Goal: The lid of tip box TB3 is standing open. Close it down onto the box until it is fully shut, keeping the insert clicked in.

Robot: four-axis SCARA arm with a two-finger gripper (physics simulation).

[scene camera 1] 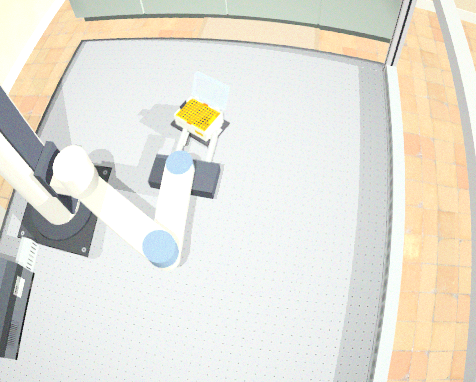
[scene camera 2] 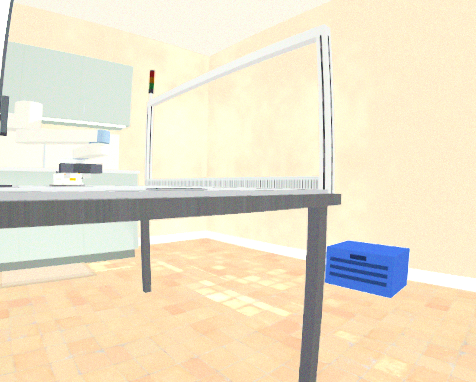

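Where they show: gripper, fingertip midpoint: [scene camera 1: 200, 132] [scene camera 2: 74, 176]; arm's base, link origin: [scene camera 1: 63, 205].
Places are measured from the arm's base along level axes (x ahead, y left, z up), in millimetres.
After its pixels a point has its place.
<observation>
Tip box TB3 [scene camera 1: 185, 125] @(x 363, y 304, z 47 mm) [scene camera 2: 61, 179] @(x 360, y 306, z 45 mm) is a low white box on a dark base plate [scene camera 1: 225, 123] @(x 476, y 342, z 21 mm). Its yellow insert [scene camera 1: 199, 115] @(x 403, y 330, z 70 mm) sits level in the box. The clear, pale blue lid [scene camera 1: 212, 91] @(x 433, y 397, z 111 mm) stands steeply open along the box's far edge; it cannot be made out in scene camera 2. My gripper [scene camera 1: 201, 133] @(x 417, y 276, z 60 mm) is shut with nothing between its two white fingers, which stay apart even so. The fingers reach toward the box's near side, with their tips at or just above its near edge; contact cannot be told. In scene camera 2 the dark gripper body shows above the box's height, and the fingertips are hidden.
The white arm [scene camera 1: 172, 207] @(x 423, y -10, z 172 mm) with blue joint caps comes in from its dark base plate [scene camera 1: 95, 230] @(x 154, y -62, z 13 mm) at the left. A dark controller box [scene camera 1: 15, 315] @(x -35, y -406, z 73 mm) stands at the lower left. A framed guard panel [scene camera 2: 324, 110] @(x 1005, y -708, z 290 mm) rises along the table's right edge. A blue chest [scene camera 2: 367, 270] stands on the floor.
</observation>
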